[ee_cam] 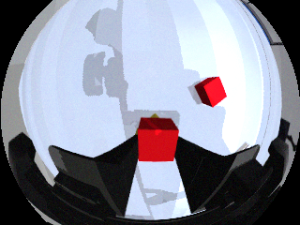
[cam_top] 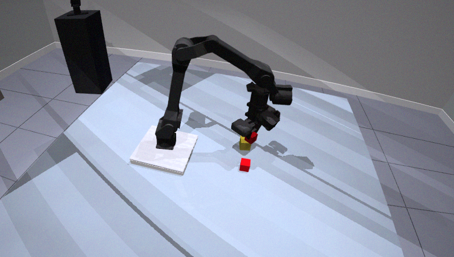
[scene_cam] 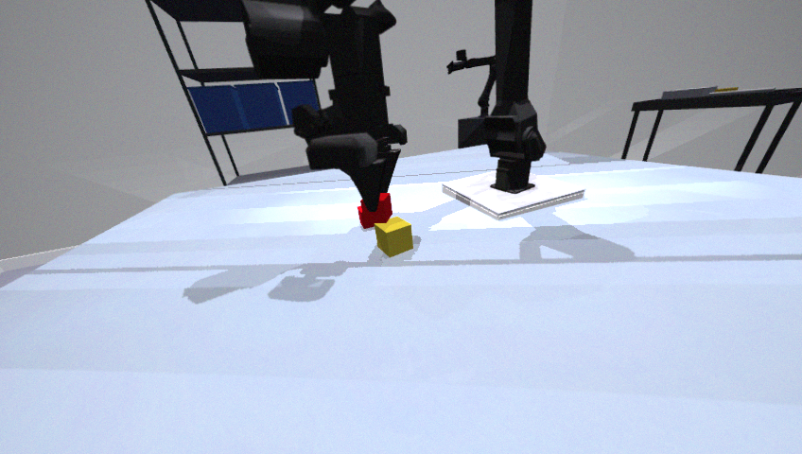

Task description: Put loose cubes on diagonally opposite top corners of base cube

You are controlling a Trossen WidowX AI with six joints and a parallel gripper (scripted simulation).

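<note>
Now: gripper tip 1 cm past the yellow base cube, 1 cm to the right of it and 5 cm above it.
</note>
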